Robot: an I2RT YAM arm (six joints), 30 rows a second.
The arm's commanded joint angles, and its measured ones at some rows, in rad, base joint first. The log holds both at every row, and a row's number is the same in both.
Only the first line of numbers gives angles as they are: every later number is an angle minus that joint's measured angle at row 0.
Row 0, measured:
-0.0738, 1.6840, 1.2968, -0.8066, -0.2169, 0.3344
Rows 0 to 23, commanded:
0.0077, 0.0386, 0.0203, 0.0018, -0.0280, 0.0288
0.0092, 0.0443, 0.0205, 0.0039, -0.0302, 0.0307
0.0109, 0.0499, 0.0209, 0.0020, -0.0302, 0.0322
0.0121, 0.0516, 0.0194, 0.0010, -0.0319, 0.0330
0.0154, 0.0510, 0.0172, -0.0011, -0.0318, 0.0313
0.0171, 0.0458, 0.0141, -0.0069, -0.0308, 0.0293
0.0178, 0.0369, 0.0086, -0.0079, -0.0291, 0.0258
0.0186, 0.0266, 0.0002, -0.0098, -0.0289, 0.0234
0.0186, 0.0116, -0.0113, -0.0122, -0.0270, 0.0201
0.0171, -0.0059, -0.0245, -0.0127, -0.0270, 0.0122
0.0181, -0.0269, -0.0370, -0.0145, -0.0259, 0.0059
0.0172, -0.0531, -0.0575, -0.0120, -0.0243, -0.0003
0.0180, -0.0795, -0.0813, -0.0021, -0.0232, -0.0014
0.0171, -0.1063, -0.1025, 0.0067, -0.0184, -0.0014
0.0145, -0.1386, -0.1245, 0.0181, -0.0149, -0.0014
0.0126, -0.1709, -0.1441, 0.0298, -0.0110, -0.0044
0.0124, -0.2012, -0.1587, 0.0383, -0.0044, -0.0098
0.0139, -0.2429, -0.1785, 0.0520, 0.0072, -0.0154
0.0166, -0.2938, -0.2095, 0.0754, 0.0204, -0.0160
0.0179, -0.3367, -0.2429, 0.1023, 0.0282, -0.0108
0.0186, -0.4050, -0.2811, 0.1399, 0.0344, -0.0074
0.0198, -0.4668, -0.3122, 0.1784, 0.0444, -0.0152
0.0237, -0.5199, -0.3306, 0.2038, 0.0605, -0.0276
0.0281, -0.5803, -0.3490, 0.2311, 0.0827, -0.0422
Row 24, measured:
0.0160, -0.4627, -0.3254, 0.0847, 0.0260, -0.0210
